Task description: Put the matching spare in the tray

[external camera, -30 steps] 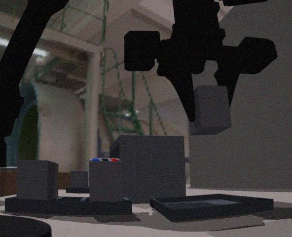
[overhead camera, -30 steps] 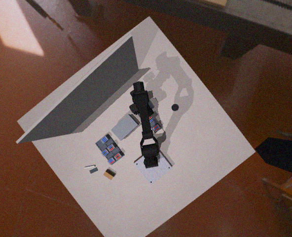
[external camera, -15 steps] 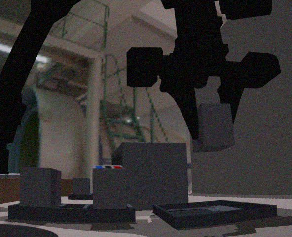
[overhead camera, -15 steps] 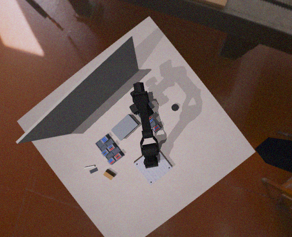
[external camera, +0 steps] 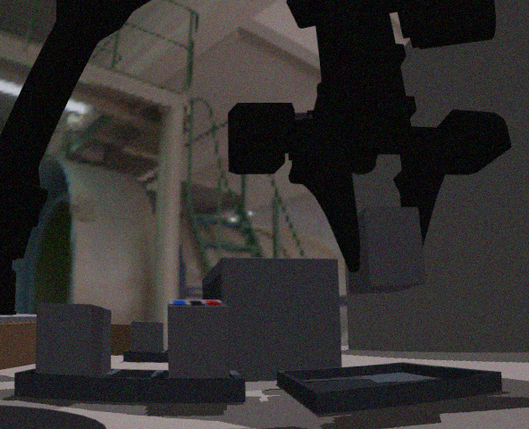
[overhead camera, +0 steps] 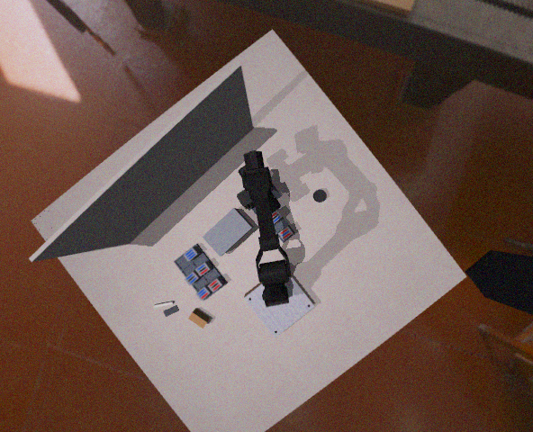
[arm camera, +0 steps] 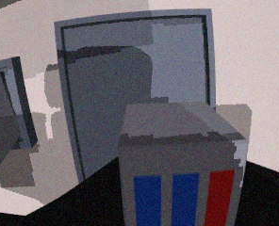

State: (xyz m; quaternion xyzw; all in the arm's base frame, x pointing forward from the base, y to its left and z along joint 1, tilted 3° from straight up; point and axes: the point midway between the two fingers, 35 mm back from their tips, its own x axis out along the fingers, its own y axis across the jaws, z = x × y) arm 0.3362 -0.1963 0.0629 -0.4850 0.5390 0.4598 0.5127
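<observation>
The dark tray lies 10 mm behind my gripper tip and 70 mm below it. From my gripper tip the other things lie so: grey wall panel (210 mm ahead, 210 mm to the left, 150 mm above); then grey mounted unit (40 mm behind, 200 mm to the left, 20 mm below).
</observation>
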